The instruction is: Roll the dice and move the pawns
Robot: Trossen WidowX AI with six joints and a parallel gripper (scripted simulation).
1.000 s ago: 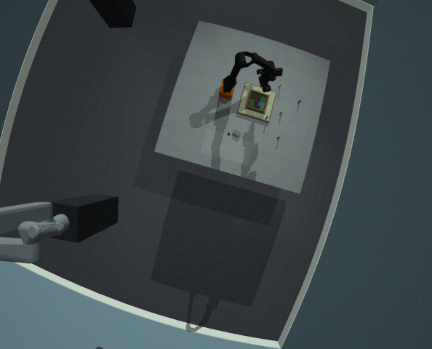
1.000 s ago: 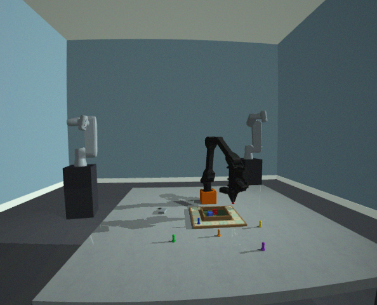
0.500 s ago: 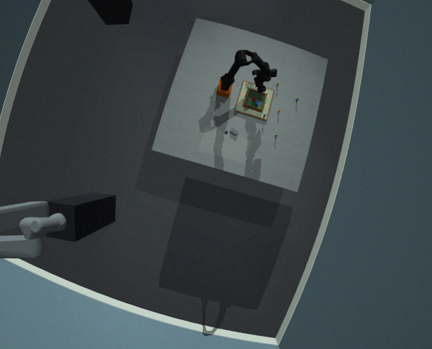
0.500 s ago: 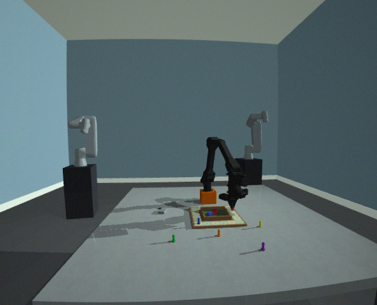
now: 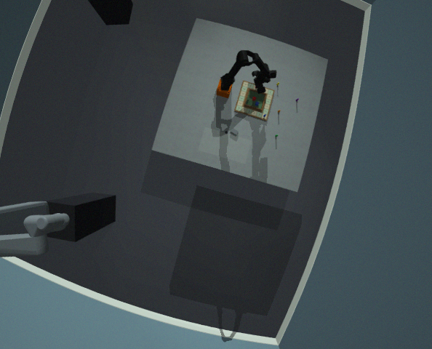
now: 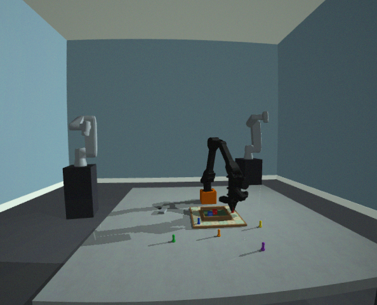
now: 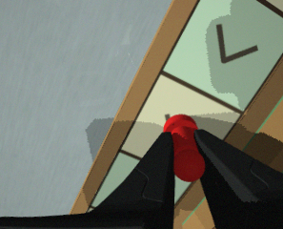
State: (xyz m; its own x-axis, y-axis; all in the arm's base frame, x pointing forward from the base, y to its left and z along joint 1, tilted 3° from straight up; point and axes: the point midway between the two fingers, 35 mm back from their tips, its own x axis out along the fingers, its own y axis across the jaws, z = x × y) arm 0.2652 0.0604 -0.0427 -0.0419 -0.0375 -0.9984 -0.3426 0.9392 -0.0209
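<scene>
The red pawn is 1 cm above my gripper tip. Also, from my gripper tip: green tray: 12 cm to the right, 2 cm below; then blue die: 15 cm to the right, 1 cm ahead; then red die: 11 cm to the right, 1 cm behind.
</scene>
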